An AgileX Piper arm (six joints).
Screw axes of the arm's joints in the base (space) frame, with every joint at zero. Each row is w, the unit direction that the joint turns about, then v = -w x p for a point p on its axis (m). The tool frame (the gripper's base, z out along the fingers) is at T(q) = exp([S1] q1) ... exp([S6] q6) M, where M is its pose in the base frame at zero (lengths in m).
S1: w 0 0 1 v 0 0 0
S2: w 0 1 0 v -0.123 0 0
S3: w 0 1 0 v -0.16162 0 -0.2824
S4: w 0.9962 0 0.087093 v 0 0.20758 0
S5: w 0 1 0 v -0.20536 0 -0.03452
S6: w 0.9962 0 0.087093 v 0 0.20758 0
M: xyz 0.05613 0 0.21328 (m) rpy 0 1.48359 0 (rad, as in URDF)
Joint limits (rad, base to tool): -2.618..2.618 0..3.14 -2.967..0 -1.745..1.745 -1.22..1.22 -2.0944..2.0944
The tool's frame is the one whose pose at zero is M.
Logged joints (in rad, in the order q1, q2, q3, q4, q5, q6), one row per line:
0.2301 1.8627 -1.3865 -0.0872 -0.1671 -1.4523
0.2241 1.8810 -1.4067 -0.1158 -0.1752 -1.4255
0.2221 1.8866 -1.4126 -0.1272 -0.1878 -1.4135
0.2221 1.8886 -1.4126 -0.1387 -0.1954 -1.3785
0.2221 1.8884 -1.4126 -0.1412 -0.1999 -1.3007
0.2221 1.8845 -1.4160 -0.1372 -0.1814 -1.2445
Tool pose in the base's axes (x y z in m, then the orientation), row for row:
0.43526 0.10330 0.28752 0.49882 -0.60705 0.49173 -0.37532
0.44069 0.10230 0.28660 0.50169 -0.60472 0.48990 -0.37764
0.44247 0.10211 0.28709 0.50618 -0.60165 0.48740 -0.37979
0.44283 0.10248 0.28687 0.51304 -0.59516 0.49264 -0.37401
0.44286 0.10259 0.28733 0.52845 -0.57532 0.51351 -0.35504
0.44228 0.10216 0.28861 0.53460 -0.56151 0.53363 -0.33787
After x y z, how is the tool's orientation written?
As a quaternion, w x y z.
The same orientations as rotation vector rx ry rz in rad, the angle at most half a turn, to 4 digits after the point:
-1.4688 1.1898 -0.9081
-1.4614 1.1839 -0.9126
-1.4511 1.1756 -0.9160
-1.4312 1.1847 -0.8994
-1.3744 1.2267 -0.8481
-1.3378 1.2714 -0.8050

